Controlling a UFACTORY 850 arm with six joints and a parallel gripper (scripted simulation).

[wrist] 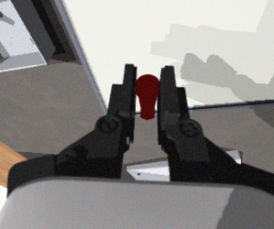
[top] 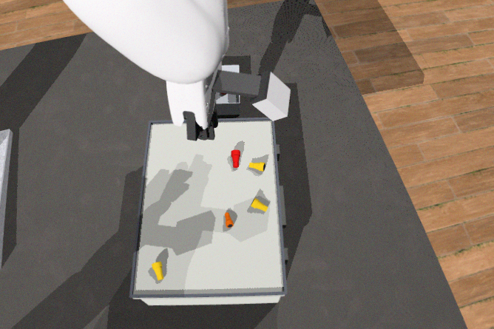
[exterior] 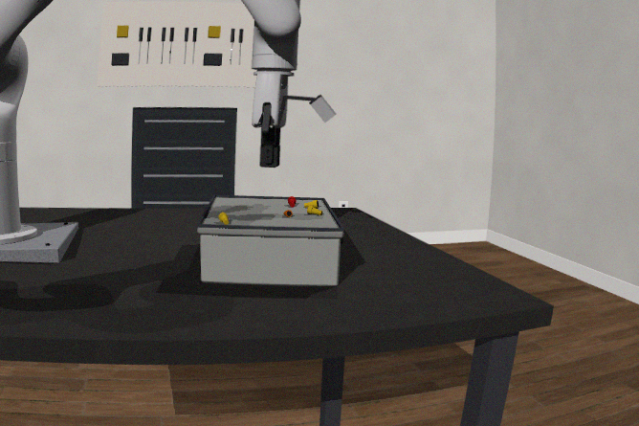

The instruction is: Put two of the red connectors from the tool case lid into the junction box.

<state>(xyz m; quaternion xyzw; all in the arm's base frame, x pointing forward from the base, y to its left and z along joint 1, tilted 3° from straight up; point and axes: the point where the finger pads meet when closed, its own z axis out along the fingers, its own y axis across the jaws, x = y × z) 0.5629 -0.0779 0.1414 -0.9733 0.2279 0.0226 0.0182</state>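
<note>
Right now my hand is 190 mm to the right of the steel junction box, 180 mm above it and 50 mm short of it. Round my hand: tool case: 110 mm below, 80 mm to the right, 20 mm behind; orange connector: 120 mm to the right, 90 mm below.
</note>
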